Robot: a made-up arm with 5 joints. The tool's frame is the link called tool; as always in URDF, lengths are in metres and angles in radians. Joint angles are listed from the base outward.
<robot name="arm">
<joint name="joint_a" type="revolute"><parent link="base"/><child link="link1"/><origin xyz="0.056 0 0.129" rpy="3.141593 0 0"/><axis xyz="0 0 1"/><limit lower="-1.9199" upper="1.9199"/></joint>
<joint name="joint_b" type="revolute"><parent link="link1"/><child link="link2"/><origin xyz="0.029 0.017 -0.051" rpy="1.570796 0 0"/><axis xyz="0 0 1"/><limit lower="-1.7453" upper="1.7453"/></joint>
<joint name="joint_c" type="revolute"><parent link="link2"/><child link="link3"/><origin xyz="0.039 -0.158 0"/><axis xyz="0 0 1"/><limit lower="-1.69" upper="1.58"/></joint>
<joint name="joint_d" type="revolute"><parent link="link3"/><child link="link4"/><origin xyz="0.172 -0.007 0"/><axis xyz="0 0 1"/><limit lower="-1.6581" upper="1.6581"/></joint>
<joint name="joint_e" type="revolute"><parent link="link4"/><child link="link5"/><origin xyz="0.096 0 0.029" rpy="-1.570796 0 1.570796"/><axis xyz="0 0 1"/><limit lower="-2.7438" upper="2.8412"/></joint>
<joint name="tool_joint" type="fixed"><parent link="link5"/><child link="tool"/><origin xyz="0 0 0" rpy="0 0 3.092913"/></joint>
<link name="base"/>
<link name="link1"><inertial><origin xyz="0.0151 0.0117 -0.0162"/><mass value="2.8"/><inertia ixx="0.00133" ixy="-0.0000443" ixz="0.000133" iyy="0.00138" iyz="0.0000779" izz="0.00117"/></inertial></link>
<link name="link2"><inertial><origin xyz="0.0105 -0.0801 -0.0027"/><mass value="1.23"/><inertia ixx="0.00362" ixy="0.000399" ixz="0" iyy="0.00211" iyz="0" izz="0.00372"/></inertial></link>
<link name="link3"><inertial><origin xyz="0.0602 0.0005 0.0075"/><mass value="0.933"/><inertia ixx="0.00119" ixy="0.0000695" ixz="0" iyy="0.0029" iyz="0" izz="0.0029"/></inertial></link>
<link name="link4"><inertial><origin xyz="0.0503 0.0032 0.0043"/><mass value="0.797"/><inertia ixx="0.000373" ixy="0" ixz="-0.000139" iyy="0.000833" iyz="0" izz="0.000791"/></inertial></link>
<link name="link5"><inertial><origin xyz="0.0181 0.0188 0.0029"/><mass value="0.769"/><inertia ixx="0.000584" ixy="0" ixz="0" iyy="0.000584" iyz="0" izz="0.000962"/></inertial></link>
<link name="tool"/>
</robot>
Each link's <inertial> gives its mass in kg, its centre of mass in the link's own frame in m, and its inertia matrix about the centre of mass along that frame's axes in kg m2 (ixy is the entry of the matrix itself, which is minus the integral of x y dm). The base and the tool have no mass. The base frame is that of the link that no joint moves.
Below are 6 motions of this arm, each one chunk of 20 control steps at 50 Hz.
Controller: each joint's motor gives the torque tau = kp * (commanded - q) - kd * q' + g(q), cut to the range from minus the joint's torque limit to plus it. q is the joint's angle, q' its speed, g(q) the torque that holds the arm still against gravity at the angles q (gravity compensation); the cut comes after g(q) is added. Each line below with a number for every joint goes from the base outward.
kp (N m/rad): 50 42 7.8 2.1 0.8
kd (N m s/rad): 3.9 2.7 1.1 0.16 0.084
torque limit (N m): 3.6 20 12 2.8 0.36
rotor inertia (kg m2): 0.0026 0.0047 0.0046 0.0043 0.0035
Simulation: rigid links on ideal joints. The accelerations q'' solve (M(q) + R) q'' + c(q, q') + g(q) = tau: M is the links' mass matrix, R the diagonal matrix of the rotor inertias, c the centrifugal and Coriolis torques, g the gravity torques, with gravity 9.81 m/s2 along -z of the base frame. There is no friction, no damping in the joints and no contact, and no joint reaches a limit. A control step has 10 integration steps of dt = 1/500 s. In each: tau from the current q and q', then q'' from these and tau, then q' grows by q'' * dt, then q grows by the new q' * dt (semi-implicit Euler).
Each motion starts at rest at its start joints. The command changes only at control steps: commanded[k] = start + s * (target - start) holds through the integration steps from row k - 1 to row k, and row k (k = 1, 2, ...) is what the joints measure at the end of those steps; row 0 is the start. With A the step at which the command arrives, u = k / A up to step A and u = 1 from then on. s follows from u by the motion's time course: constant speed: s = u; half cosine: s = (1 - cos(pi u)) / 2; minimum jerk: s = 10 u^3 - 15 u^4 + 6 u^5; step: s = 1 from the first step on.
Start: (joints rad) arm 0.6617 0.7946 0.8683 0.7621 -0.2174
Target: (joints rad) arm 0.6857 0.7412 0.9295 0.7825 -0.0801
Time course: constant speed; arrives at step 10
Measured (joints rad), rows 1 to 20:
1: 0.6620 0.7939 0.8688 0.7617 -0.2169
2: 0.6627 0.7920 0.8699 0.7609 -0.2154
3: 0.6639 0.7891 0.8717 0.7601 -0.2124
4: 0.6654 0.7853 0.8739 0.7596 -0.2077
5: 0.6671 0.7809 0.8765 0.7595 -0.2013
6: 0.6691 0.7760 0.8794 0.7600 -0.1933
7: 0.6711 0.7709 0.8826 0.7609 -0.1838
8: 0.6733 0.7657 0.8860 0.7623 -0.1730
9: 0.6756 0.7603 0.8898 0.7639 -0.1611
10: 0.6779 0.7549 0.8938 0.7659 -0.1484
11: 0.6799 0.7503 0.8977 0.7685 -0.1354
12: 0.6815 0.7468 0.9012 0.7715 -0.1231
13: 0.6827 0.7444 0.9043 0.7747 -0.1120
14: 0.6836 0.7429 0.9073 0.7776 -0.1023
15: 0.6842 0.7420 0.9101 0.7802 -0.0943
16: 0.6847 0.7415 0.9129 0.7823 -0.0879
17: 0.6850 0.7413 0.9155 0.7841 -0.0830
18: 0.6852 0.7412 0.9179 0.7854 -0.0795
19: 0.6854 0.7413 0.9202 0.7865 -0.0772
20: 0.6855 0.7414 0.9223 0.7873 -0.0759

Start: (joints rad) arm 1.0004 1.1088 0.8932 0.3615 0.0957
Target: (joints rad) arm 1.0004 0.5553 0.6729 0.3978 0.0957
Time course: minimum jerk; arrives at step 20
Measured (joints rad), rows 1 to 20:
1: 1.0004 1.1087 0.8932 0.3615 0.0957
2: 1.0004 1.1082 0.8934 0.3615 0.0957
3: 1.0004 1.1062 0.8940 0.3618 0.0955
4: 1.0005 1.1015 0.8952 0.3629 0.0952
5: 1.0005 1.0927 0.8970 0.3653 0.0945
6: 1.0006 1.0787 0.8992 0.3698 0.0934
7: 1.0006 1.0587 0.9013 0.3768 0.0915
8: 1.0007 1.0323 0.9029 0.3865 0.0891
9: 1.0008 0.9996 0.9033 0.3984 0.0859
10: 1.0008 0.9614 0.9018 0.4119 0.0822
11: 1.0008 0.9188 0.8979 0.4257 0.0783
12: 1.0008 0.8731 0.8912 0.4385 0.0743
13: 1.0008 0.8261 0.8813 0.4491 0.0707
14: 1.0008 0.7794 0.8683 0.4562 0.0678
15: 1.0008 0.7347 0.8523 0.4590 0.0659
16: 1.0007 0.6936 0.8336 0.4570 0.0653
17: 1.0007 0.6574 0.8127 0.4500 0.0661
18: 1.0007 0.6267 0.7903 0.4385 0.0685
19: 1.0006 0.6021 0.7670 0.4228 0.0725
20: 1.0006 0.5834 0.7436 0.4039 0.0779

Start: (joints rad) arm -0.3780 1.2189 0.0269 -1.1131 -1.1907
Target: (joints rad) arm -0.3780 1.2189 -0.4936 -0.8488 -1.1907
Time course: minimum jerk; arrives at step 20
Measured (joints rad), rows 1 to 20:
1: -0.3780 1.2189 0.0269 -1.1131 -1.1907
2: -0.3780 1.2190 0.0267 -1.1128 -1.1907
3: -0.3780 1.2192 0.0259 -1.1120 -1.1907
4: -0.3780 1.2196 0.0241 -1.1098 -1.1907
5: -0.3780 1.2203 0.0206 -1.1054 -1.1908
6: -0.3780 1.2214 0.0148 -1.0981 -1.1908
7: -0.3780 1.2228 0.0062 -1.0870 -1.1907
8: -0.3780 1.2245 -0.0057 -1.0716 -1.1905
9: -0.3780 1.2265 -0.0211 -1.0519 -1.1902
10: -0.3780 1.2287 -0.0401 -1.0279 -1.1896
11: -0.3781 1.2309 -0.0624 -1.0004 -1.1889
12: -0.3781 1.2330 -0.0878 -0.9702 -1.1879
13: -0.3781 1.2349 -0.1157 -0.9386 -1.1866
14: -0.3781 1.2365 -0.1454 -0.9071 -1.1853
15: -0.3781 1.2375 -0.1760 -0.8771 -1.1838
16: -0.3782 1.2380 -0.2069 -0.8501 -1.1823
17: -0.3782 1.2379 -0.2371 -0.8276 -1.1808
18: -0.3782 1.2370 -0.2660 -0.8104 -1.1796
19: -0.3781 1.2355 -0.2932 -0.7991 -1.1787
20: -0.3781 1.2333 -0.3183 -0.7939 -1.1782

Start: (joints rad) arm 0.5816 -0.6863 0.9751 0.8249 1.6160
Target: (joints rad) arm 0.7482 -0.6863 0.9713 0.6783 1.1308
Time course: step
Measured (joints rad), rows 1 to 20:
1: 0.5955 -0.6857 0.9762 0.8175 1.6088
2: 0.6260 -0.6847 0.9782 0.8003 1.5864
3: 0.6557 -0.6842 0.9802 0.7778 1.5440
4: 0.6797 -0.6841 0.9813 0.7541 1.4875
5: 0.6982 -0.6843 0.9813 0.7319 1.4246
6: 0.7121 -0.6847 0.9803 0.7125 1.3615
7: 0.7224 -0.6851 0.9786 0.6966 1.3028
8: 0.7300 -0.6857 0.9764 0.6842 1.2510
9: 0.7355 -0.6862 0.9740 0.6750 1.2076
10: 0.7395 -0.6866 0.9716 0.6686 1.1727
11: 0.7422 -0.6870 0.9695 0.6644 1.1460
12: 0.7442 -0.6873 0.9676 0.6621 1.1266
13: 0.7456 -0.6874 0.9662 0.6612 1.1136
14: 0.7465 -0.6875 0.9651 0.6613 1.1058
15: 0.7471 -0.6875 0.9644 0.6621 1.1019
16: 0.7475 -0.6874 0.9640 0.6634 1.1011
17: 0.7478 -0.6874 0.9639 0.6650 1.1024
18: 0.7479 -0.6872 0.9641 0.6667 1.1051
19: 0.7480 -0.6871 0.9644 0.6685 1.1086
20: 0.7481 -0.6870 0.9649 0.6702 1.1123

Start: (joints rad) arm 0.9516 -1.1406 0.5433 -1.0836 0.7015
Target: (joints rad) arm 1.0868 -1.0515 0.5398 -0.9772 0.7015
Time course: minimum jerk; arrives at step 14
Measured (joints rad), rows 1 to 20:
1: 0.9517 -1.1406 0.5433 -1.0836 0.7015
2: 0.9523 -1.1403 0.5431 -1.0838 0.7015
3: 0.9542 -1.1396 0.5427 -1.0842 0.7014
4: 0.9580 -1.1378 0.5417 -1.0850 0.7015
5: 0.9640 -1.1348 0.5400 -1.0860 0.7019
6: 0.9724 -1.1303 0.5376 -1.0867 0.7028
7: 0.9830 -1.1242 0.5345 -1.0867 0.7043
8: 0.9954 -1.1168 0.5310 -1.0854 0.7064
9: 1.0087 -1.1083 0.5273 -1.0822 0.7089
10: 1.0222 -1.0992 0.5238 -1.0765 0.7118
11: 1.0350 -1.0901 0.5211 -1.0683 0.7147
12: 1.0463 -1.0814 0.5192 -1.0576 0.7172
13: 1.0557 -1.0737 0.5186 -1.0447 0.7190
14: 1.0630 -1.0672 0.5193 -1.0304 0.7198
15: 1.0686 -1.0618 0.5212 -1.0155 0.7195
16: 1.0729 -1.0575 0.5240 -1.0009 0.7179
17: 1.0761 -1.0541 0.5274 -0.9872 0.7154
18: 1.0786 -1.0514 0.5313 -0.9749 0.7120
19: 1.0805 -1.0493 0.5354 -0.9644 0.7081
20: 1.0819 -1.0477 0.5394 -0.9556 0.7040

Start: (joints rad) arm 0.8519 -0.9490 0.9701 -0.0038 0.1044
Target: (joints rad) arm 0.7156 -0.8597 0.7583 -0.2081 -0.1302
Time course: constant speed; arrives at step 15
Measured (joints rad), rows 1 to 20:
1: 0.8508 -0.9483 0.9696 -0.0040 0.1042
2: 0.8480 -0.9461 0.9681 -0.0048 0.1032
3: 0.8435 -0.9427 0.9656 -0.0069 0.1005
4: 0.8379 -0.9381 0.9621 -0.0104 0.0956
5: 0.8312 -0.9328 0.9577 -0.0153 0.0884
6: 0.8239 -0.9270 0.9524 -0.0217 0.0789
7: 0.8161 -0.9209 0.9462 -0.0295 0.0673
8: 0.8079 -0.9147 0.9391 -0.0384 0.0540
9: 0.7995 -0.9084 0.9312 -0.0484 0.0392
10: 0.7908 -0.9021 0.9224 -0.0594 0.0234
11: 0.7820 -0.8959 0.9128 -0.0714 0.0069
12: 0.7731 -0.8898 0.9023 -0.0842 -0.0101
13: 0.7642 -0.8837 0.8912 -0.0977 -0.0272
14: 0.7552 -0.8777 0.8793 -0.1120 -0.0444
15: 0.7461 -0.8718 0.8668 -0.1269 -0.0614
16: 0.7381 -0.8666 0.8543 -0.1420 -0.0782
17: 0.7318 -0.8628 0.8422 -0.1567 -0.0941
18: 0.7270 -0.8604 0.8308 -0.1705 -0.1083
19: 0.7235 -0.8592 0.8199 -0.1831 -0.1202
20: 0.7210 -0.8588 0.8097 -0.1943 -0.1295

